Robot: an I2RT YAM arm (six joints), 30 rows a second.
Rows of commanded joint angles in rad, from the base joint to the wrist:
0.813, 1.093, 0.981, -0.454, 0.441, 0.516
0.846, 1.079, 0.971, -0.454, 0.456, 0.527
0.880, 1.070, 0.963, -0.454, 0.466, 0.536
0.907, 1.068, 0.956, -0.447, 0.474, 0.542
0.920, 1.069, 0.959, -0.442, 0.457, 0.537
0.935, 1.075, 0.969, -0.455, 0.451, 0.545
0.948, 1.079, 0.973, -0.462, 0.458, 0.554
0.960, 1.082, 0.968, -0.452, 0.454, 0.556
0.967, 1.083, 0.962, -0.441, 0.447, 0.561
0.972, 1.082, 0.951, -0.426, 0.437, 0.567
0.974, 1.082, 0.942, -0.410, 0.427, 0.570
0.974, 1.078, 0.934, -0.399, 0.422, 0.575
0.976, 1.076, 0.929, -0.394, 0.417, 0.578
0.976, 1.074, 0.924, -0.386, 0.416, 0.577
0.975, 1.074, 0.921, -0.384, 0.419, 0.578
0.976, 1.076, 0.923, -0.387, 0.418, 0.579
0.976, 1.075, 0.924, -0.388, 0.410, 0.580
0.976, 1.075, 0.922, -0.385, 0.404, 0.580
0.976, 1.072, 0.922, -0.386, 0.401, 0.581
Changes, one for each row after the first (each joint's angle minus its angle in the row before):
0.033, -0.014, -0.010, 0.000, 0.015, 0.011
0.034, -0.009, -0.008, 0.000, 0.010, 0.009
0.027, -0.002, -0.007, 0.007, 0.008, 0.006
0.013, 0.001, 0.003, 0.005, -0.017, -0.005
0.015, 0.006, 0.010, -0.013, -0.006, 0.008
0.013, 0.004, 0.004, -0.007, 0.007, 0.009
0.012, 0.003, -0.005, 0.010, -0.004, 0.002
0.007, 0.001, -0.006, 0.011, -0.007, 0.005
0.005, -0.001, -0.011, 0.015, -0.010, 0.006
0.002, 0.000, -0.009, 0.016, -0.010, 0.003
0.000, -0.004, -0.008, 0.011, -0.005, 0.005
0.002, -0.002, -0.005, 0.005, -0.005, 0.003
0.000, -0.002, -0.005, 0.008, -0.001, -0.001
-0.001, 0.000, -0.003, 0.002, 0.003, 0.001
0.001, 0.002, 0.002, -0.003, -0.001, 0.001
0.000, -0.001, 0.001, -0.001, -0.008, 0.001
0.000, 0.000, -0.002, 0.003, -0.006, 0.000
0.000, -0.003, 0.000, -0.001, -0.003, 0.001

